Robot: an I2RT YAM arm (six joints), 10 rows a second.
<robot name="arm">
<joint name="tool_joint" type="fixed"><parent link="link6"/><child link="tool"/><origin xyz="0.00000 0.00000 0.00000" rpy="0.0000 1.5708 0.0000"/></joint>
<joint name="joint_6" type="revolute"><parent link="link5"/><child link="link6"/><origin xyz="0.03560 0.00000 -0.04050"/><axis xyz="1 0 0"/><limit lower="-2.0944" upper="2.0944"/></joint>
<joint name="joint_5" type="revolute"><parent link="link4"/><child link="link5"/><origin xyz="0.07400 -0.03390 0.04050"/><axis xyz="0 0 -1"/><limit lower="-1.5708" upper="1.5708"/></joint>
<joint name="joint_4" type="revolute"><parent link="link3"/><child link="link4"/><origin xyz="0.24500 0.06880 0.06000"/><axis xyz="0 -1 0"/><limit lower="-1.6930" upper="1.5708"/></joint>
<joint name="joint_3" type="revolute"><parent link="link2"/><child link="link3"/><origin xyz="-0.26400 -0.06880 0.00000"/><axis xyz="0 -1 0"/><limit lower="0.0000" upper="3.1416"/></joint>
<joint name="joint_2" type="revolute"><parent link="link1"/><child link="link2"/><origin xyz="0.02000 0.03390 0.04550"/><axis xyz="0 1 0"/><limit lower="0.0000" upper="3.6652"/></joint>
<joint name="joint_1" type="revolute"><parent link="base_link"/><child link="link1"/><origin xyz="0.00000 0.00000 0.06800"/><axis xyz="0 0 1"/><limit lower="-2.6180" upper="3.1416"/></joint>
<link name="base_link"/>
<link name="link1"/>
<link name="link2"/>
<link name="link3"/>
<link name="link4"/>
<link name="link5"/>
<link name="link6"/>
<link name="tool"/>
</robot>
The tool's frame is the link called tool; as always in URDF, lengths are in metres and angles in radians.
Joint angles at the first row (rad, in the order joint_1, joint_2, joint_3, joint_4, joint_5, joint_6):
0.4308, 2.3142, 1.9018, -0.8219, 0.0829, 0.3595
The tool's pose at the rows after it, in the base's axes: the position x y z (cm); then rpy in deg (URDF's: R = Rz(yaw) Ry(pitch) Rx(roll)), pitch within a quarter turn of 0, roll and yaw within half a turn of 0:
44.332 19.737 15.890 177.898 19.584 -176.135
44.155 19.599 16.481 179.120 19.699 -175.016
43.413 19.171 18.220 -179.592 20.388 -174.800
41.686 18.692 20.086 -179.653 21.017 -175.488
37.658 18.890 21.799 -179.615 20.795 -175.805
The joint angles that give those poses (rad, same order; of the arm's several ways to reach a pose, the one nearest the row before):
0.4249, 2.3258, 1.9125, -0.8236, 0.0829, 0.3372
0.4249, 2.3131, 1.9148, -0.8419, 0.0974, 0.3190
0.4249, 2.2620, 1.8968, -0.8701, 0.1213, 0.3149
0.4316, 2.1715, 1.8220, -0.8772, 0.1300, 0.3314
0.4773, 2.0218, 1.6627, -0.8783, 0.1463, 0.3806

